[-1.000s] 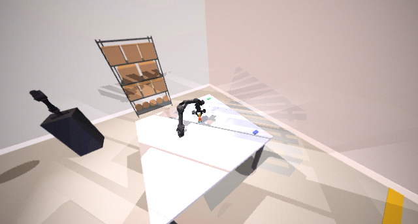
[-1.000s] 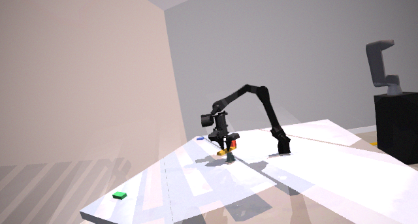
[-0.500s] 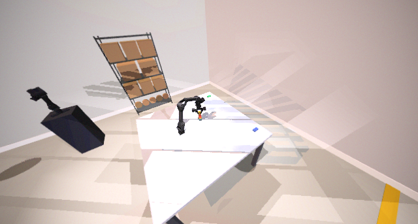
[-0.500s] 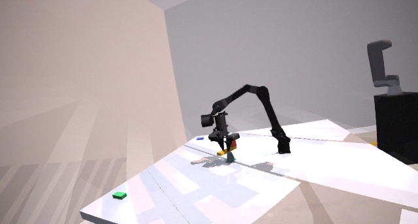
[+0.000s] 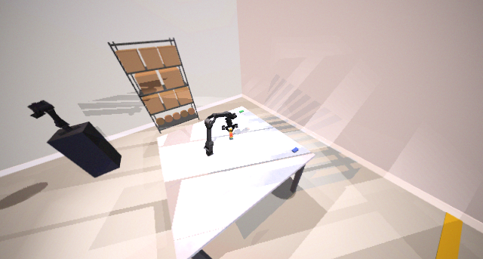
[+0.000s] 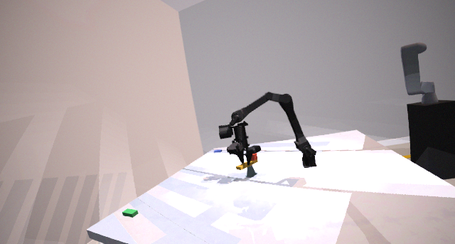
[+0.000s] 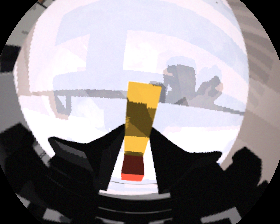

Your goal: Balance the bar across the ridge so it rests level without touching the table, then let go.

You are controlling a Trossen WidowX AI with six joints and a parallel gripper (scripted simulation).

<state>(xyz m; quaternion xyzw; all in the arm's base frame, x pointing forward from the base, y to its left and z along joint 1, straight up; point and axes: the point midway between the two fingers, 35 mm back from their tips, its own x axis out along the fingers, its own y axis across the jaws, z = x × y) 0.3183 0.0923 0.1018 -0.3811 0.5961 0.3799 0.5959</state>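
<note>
Now: the bar 20 mm behind my gripper tip, 40 mm to the right of it and 10 mm above it. Round my gripper tip: blue block: 420 mm ahead, 590 mm to the right, 60 mm below; green block: 420 mm ahead, 410 mm to the left, 60 mm below.
</note>
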